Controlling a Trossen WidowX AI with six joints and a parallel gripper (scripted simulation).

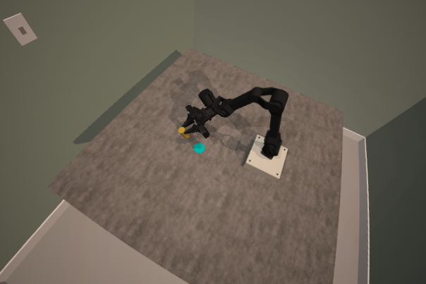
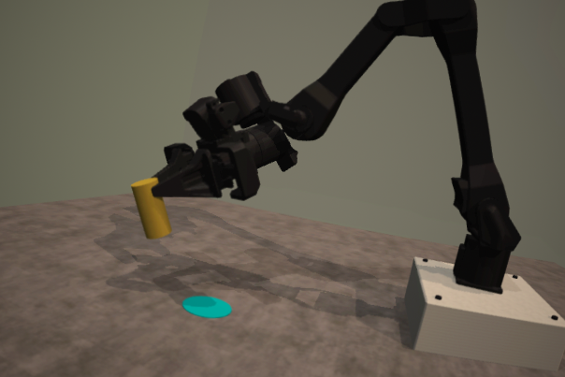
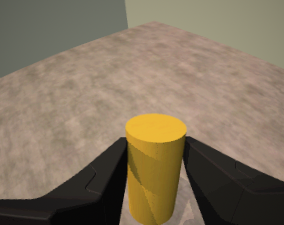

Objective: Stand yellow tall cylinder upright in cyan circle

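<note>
The cyan circle is 13 cm below my gripper tip, 9 cm behind it and 3 cm to the right of it. From my gripper tip the other things lie so: yellow cylinder: 2 cm below, 1 cm to the right, 1 cm behind.
</note>
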